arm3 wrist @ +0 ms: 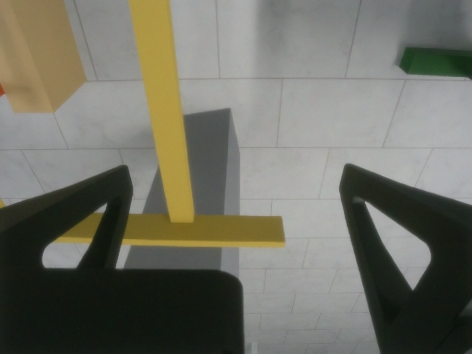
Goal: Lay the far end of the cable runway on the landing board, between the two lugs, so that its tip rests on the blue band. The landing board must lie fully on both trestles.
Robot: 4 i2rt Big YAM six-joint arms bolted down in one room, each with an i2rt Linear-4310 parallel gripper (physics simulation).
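The cable runway [225, 231] shows as a yellow side rail running across the lower middle, with a yellow rung [162, 110] joined to it and reaching up to the top edge. The rail's right end is between my arm3 gripper's fingers as seen in the view, and the rail passes behind the left finger. My arm3 gripper [236, 172] is open, its fingers wide apart, with nothing gripped. The landing board, its lugs and its blue band cannot be made out. The grippers of arm1, arm2 and arm4 do not show.
A tall grey block [207, 165] stands on the tiled floor beneath the runway. A tan block [45, 60] is at the upper left, with a bit of red beside it at the left edge. A green bar [440, 63] lies at the upper right.
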